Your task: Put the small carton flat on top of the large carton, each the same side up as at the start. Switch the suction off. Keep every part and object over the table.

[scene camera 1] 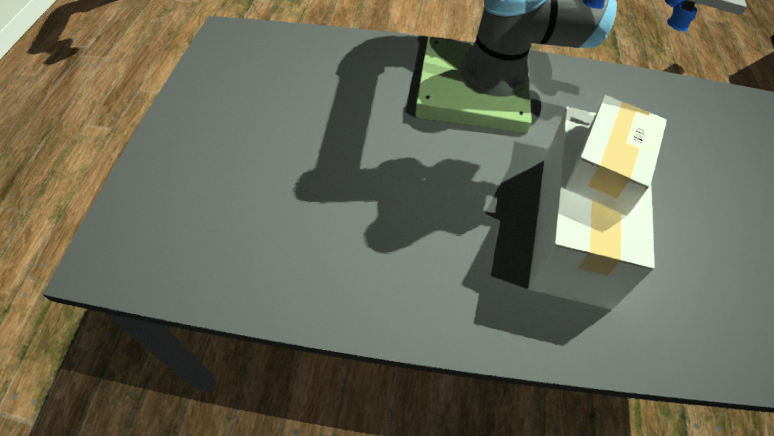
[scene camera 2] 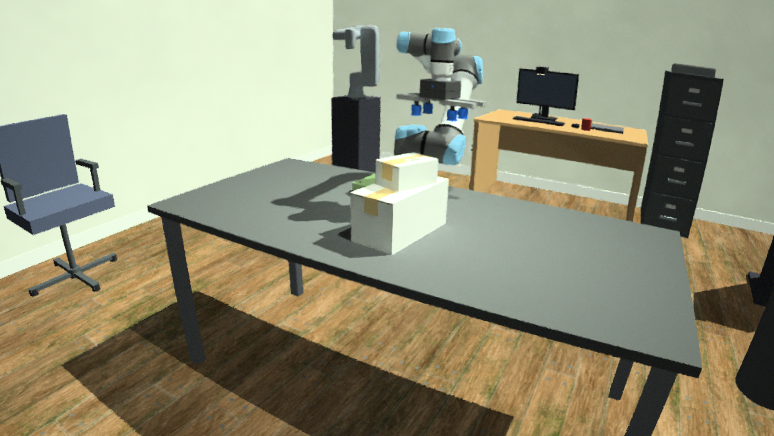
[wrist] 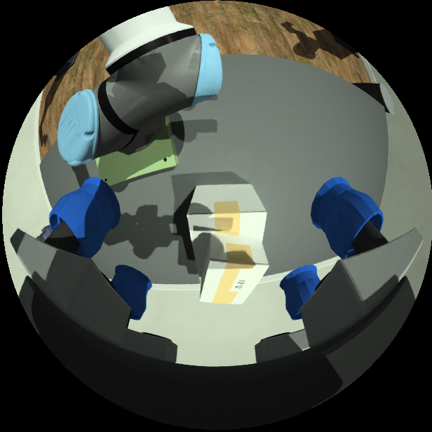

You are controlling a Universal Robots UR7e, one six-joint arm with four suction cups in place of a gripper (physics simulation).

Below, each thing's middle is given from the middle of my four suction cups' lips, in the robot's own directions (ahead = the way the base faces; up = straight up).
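Large white carton [scene camera 1: 583,251]: 270 mm below my suction cup, 230 mm ahead of it, 10 mm to the left of it. Small white carton [scene camera 1: 615,165]: my suction cup 160 mm above it, 210 mm short of it, 10 mm to the right of it.
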